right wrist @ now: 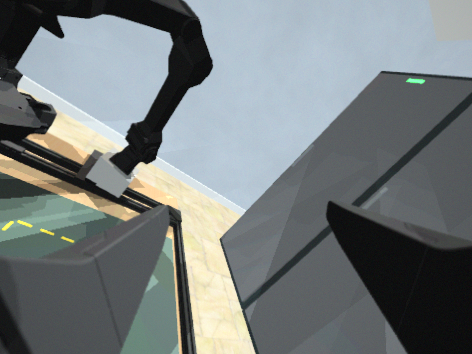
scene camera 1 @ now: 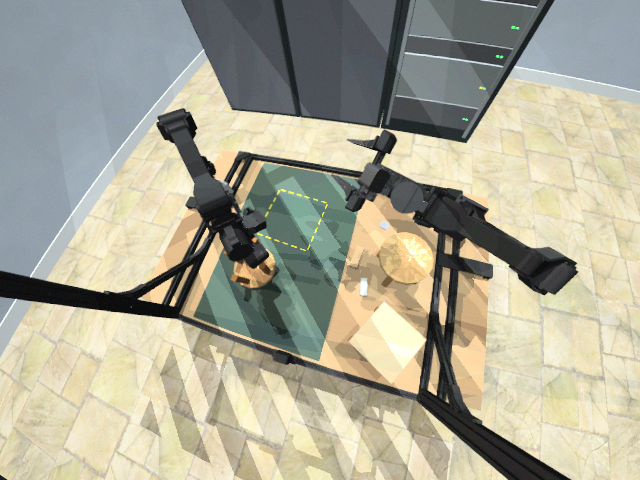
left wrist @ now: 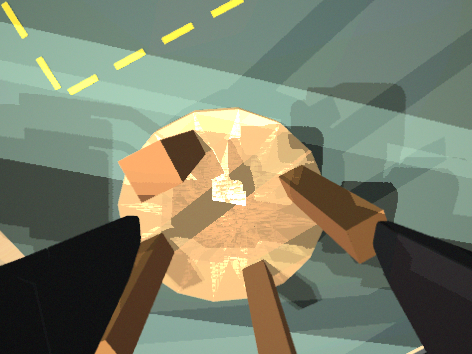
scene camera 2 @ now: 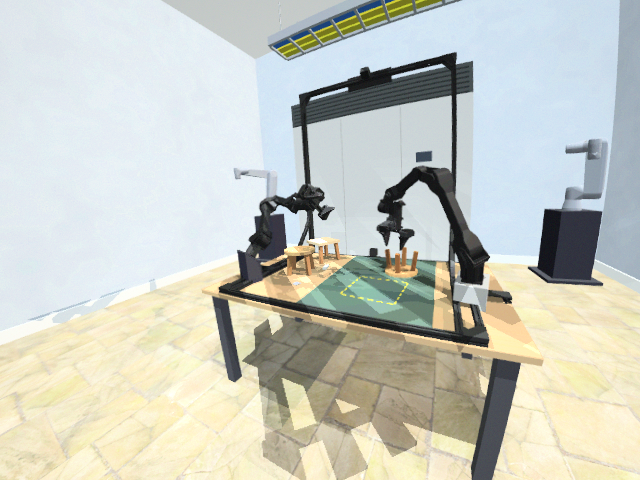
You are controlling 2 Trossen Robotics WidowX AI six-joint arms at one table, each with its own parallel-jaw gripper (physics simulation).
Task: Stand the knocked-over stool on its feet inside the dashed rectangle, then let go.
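Frame: origin at the left arm's base, x left, y back, z up, level; metres.
Seen in the pictures: left gripper, fingertip midpoint: (scene camera 1: 254, 249) (left wrist: 258, 230) (scene camera 2: 393, 248); right gripper, fingertip midpoint: (right wrist: 248, 210) (scene camera 1: 339, 157) (scene camera 2: 328, 201); left arm's base, origin of the base link: (right wrist: 122, 164) (scene camera 2: 472, 278); right arm's base, origin of the base link: (scene camera 2: 249, 255).
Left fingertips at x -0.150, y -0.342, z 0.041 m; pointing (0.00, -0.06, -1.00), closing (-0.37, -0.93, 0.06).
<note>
Offsets run from my left fingertips to a thing's middle. Level surfaces: height alone.
The knocked-over stool @[dx -0.038, dy +0.024, dz -0.071 m] (scene camera 1: 254, 281) (scene camera 2: 401, 272) (left wrist: 260, 225) is upside down, its round seat on the green mat and its legs pointing up. It lies outside the dashed rectangle (scene camera 1: 308, 250) (scene camera 2: 395, 303) (left wrist: 129, 59) (right wrist: 47, 232), near one corner. My left gripper (scene camera 1: 256, 238) (scene camera 2: 395, 245) (left wrist: 258, 230) is open and points down, with its fingertips close above the leg ends. In the left wrist view the fingers overlap the outer legs; contact cannot be told. My right gripper (scene camera 1: 341, 158) (right wrist: 248, 210) is open and empty, raised high, far from the stool.
A round-topped stool @[dx +0.185, dy -0.433, dz -0.068 m] (scene camera 1: 405, 257) (scene camera 2: 299, 251) and a square-topped stool @[dx -0.060, dy -0.469, dz -0.069 m] (scene camera 1: 387, 335) (scene camera 2: 324, 241) stand upright on the bare wood beside the mat @[dz -0.127 m] (scene camera 1: 310, 341). A white block @[dx +0.071, dy -0.355, dz -0.125 m] (scene camera 1: 363, 286), a small grey piece @[dx +0.322, dy -0.334, dz -0.129 m] (scene camera 1: 384, 225) and a wooden piece @[dx +0.158, dy -0.290, dz -0.123 m] (scene camera 1: 356, 256) lie near them. Black rails edge the table.
</note>
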